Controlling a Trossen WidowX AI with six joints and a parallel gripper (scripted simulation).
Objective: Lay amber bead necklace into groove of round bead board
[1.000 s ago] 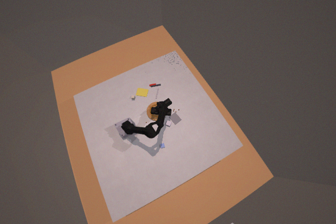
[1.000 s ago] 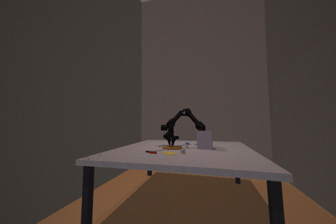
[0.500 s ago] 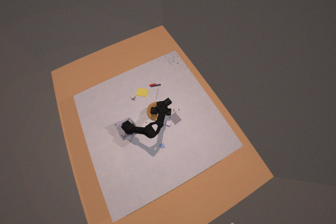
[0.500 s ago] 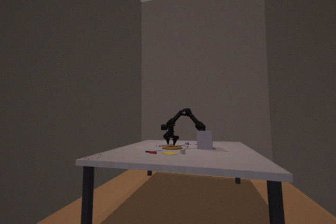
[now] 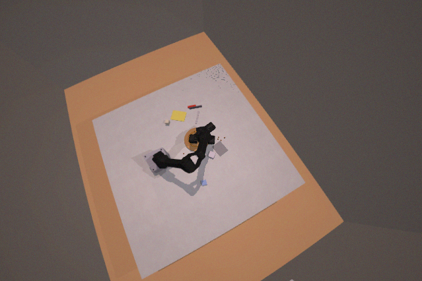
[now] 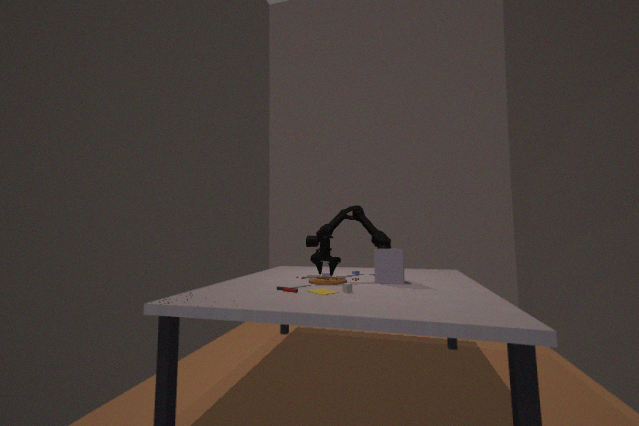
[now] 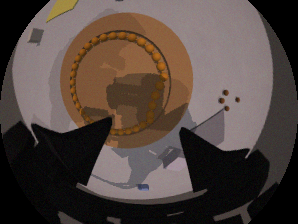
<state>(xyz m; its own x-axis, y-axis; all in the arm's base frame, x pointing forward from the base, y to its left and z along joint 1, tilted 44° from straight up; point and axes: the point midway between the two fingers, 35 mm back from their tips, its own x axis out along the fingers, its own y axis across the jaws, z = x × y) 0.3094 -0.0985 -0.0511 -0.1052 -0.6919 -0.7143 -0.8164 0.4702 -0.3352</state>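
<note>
Now: the round bead board 60 mm to the left of my gripper tip, 20 mm below it and 20 mm behind it. From my gripper tip the other things lie so: blue cube 260 mm to the right, 140 mm behind, 20 mm below; thin grey bar 230 mm to the left, 80 mm ahead, 20 mm below; grey square plate 100 mm to the right, 100 mm ahead, 20 mm below.
</note>
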